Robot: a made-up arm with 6 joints. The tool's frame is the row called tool.
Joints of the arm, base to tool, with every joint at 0 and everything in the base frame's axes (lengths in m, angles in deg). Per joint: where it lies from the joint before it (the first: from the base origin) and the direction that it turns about. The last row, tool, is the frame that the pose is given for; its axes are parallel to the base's.
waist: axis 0 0 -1 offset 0 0 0.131
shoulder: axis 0 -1 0 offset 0.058 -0.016 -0.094
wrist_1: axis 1 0 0 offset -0.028 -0.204 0.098
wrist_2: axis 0 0 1 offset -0.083 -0.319 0.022
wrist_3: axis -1 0 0 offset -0.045 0.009 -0.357
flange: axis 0 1 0 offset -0.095 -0.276 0.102
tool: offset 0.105 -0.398 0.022
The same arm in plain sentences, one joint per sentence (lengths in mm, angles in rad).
The arm has six revolute joints in a row. What follows holds with every joint at zero, and every direction is one of the base frame's. Joint 1 lies 131 mm along +z from the base frame's origin and turns about -z. Joint 2 lies 58 mm along +x and 16 mm along -y and 94 mm along -z from joint 1 and turns about -y. Joint 3 lies 28 mm along -x and 204 mm along -y and 98 mm along +z from joint 2 and turns about +x. Joint 4 lies 83 mm along -x and 319 mm along -y and 22 mm along +z from joint 3 and turns about +z. Joint 5 lies 45 mm along -x and 9 mm along +y and 357 mm along -z from joint 4 and turns about -x. Joint 6 lies 95 mm along -x and 276 mm along -y and 102 mm along +z from joint 5 and turns about +y. The tool frame, which is the frame that the pose is given for, lies 105 mm along +x and 398 mm along -y and 22 mm along +z from joint 6; its axes are parallel to the base frame's.
